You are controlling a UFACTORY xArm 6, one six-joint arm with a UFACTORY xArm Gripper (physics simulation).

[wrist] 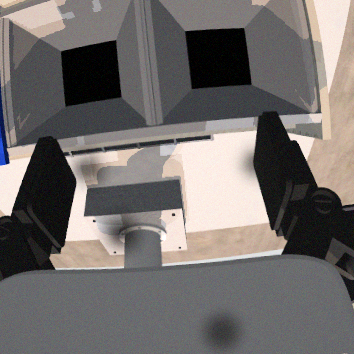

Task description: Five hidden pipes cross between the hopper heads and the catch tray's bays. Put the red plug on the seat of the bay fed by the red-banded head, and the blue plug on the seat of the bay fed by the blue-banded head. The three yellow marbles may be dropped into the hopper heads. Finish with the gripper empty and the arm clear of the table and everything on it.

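Places are measured from the arm's base along level axes (x back, y left, z down), in millimetres.
Pixels of known places: gripper, between the fingertips: (157,146); arm's base, origin of its link: (142,233).
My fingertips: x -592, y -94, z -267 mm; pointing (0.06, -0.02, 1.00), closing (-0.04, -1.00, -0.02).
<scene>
For each thing: its middle in the pictures, then the offset to it from my fingertips. "spot": a spot on its surface instead.
- left grey head, a spot on its surface: (37,75) spot: dx -17, dy +65, dz +49 mm
- right grey head, a spot on its surface: (280,60) spot: dx -18, dy -65, dz +39 mm
- blue-banded head, a spot on its surface: (2,130) spot: dx -9, dy +78, dz +15 mm
- ridge, a spot on its surface: (148,65) spot: dx -24, dy +1, dz +27 mm
My gripper (157,146) is open, with nothing between its fingers. Its fingertips are at the near edge of two plain grey hopper heads in the wrist view. The left grey head (37,75) and the right grey head (280,60) each have a black square opening at the bottom of sloping walls. A strip of the blue-banded head (2,130) shows at the left edge. A thin part of the catch tray (157,143) shows below the heads' front edge; its bays are mostly hidden. The red-banded head, the plugs and the marbles do not show.
The robot's own base, with a dark block (134,197) and a grey column (143,249), stands on the pale table between and below the fingers. A ridge (148,65) separates the two grey heads. Brown floor shows at the right.
</scene>
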